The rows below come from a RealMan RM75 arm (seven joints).
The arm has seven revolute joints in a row. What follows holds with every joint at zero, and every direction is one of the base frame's.
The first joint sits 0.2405 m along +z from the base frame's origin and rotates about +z.
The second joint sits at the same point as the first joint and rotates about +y.
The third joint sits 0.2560 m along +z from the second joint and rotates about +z.
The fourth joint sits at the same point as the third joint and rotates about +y.
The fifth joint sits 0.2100 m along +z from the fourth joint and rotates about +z.
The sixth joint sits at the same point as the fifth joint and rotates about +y.
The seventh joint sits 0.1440 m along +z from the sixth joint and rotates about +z.
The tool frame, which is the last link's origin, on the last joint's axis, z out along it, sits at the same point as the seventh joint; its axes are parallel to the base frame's.
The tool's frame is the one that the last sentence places.
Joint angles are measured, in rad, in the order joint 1, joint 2, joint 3, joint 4, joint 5, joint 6, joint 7. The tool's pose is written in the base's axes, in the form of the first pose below.
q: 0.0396, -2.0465, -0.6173, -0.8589, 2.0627, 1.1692, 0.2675
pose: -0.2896 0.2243 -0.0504 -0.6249 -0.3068 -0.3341 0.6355
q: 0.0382, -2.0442, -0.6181, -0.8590, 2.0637, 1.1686, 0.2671
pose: -0.2899 0.2248 -0.0497 -0.6256 -0.3056 -0.3339 0.6355
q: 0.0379, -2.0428, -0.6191, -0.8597, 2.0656, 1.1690, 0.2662
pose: -0.2899 0.2251 -0.0491 -0.6258 -0.3046 -0.3344 0.6355
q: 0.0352, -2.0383, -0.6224, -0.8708, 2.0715, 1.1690, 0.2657
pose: -0.2874 0.2271 -0.0472 -0.6259 -0.3008 -0.3395 0.6344
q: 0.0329, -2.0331, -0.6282, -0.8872, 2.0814, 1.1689, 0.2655
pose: -0.2835 0.2297 -0.0446 -0.6256 -0.2956 -0.3469 0.6331
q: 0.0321, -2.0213, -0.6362, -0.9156, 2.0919, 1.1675, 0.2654
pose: -0.2788 0.2330 -0.0396 -0.6243 -0.2892 -0.3568 0.6319
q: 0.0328, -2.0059, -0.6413, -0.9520, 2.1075, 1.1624, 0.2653
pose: -0.2725 0.2359 -0.0346 -0.6256 -0.2813 -0.3682 0.6277
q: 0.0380, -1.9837, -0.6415, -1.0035, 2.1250, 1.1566, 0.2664
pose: -0.2643 0.2375 -0.0283 -0.6277 -0.2721 -0.3824 0.6210
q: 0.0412, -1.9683, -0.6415, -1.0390, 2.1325, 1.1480, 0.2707
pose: -0.2591 0.2386 -0.0243 -0.6297 -0.2672 -0.3895 0.6167
